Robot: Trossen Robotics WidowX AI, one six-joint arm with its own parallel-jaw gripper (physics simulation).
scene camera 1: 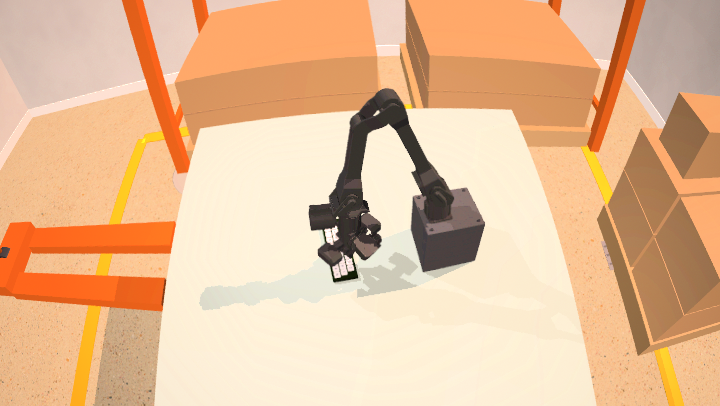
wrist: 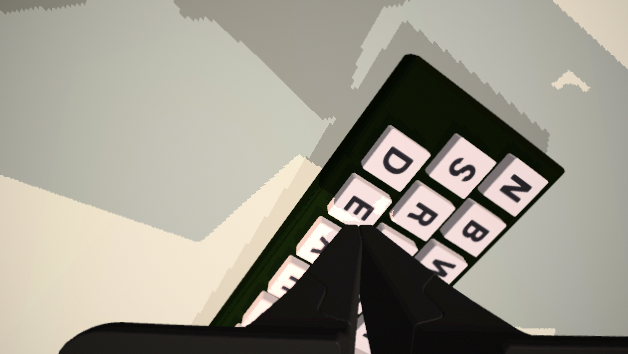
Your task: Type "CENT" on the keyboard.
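Seen in the pictures: gripper, fingertip midpoint: [scene camera 1: 349,257] [wrist: 357,238]; arm's base, link origin: [scene camera 1: 438,213].
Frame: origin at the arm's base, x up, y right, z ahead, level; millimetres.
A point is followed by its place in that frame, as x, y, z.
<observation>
The dark green keyboard [scene camera 1: 345,279] @[-160, -45, 269] [wrist: 417,95] @[-156, -35, 241] lies on the pale table, partly hidden under the arm in the scene view. In the wrist view it runs diagonally, with white letter keys. The E key [wrist: 359,201] @[-151, 5, 246] shows just above the fingertips, and the N key [wrist: 514,185] @[-150, -30, 287] is near the keyboard's right corner. D, S, R and B keys also show. C and T keys cannot be made out; the fingers hide part of the keyboard. My gripper [scene camera 1: 346,253] @[-131, 8, 245] [wrist: 357,238] @[-131, 8, 245] is shut and empty, pointing down over the keyboard, its tips at E's lower edge in the wrist view. Contact cannot be told.
The arm's dark base block [scene camera 1: 449,247] @[-65, -71, -18] stands on the table [scene camera 1: 262,353] @[-168, -244, 545], right of the keyboard. Large cardboard boxes [scene camera 1: 282,40] [scene camera 1: 504,35] are beyond the back edge. More boxes [scene camera 1: 670,232] stand at the right. Orange forks [scene camera 1: 100,239] reach the left edge.
</observation>
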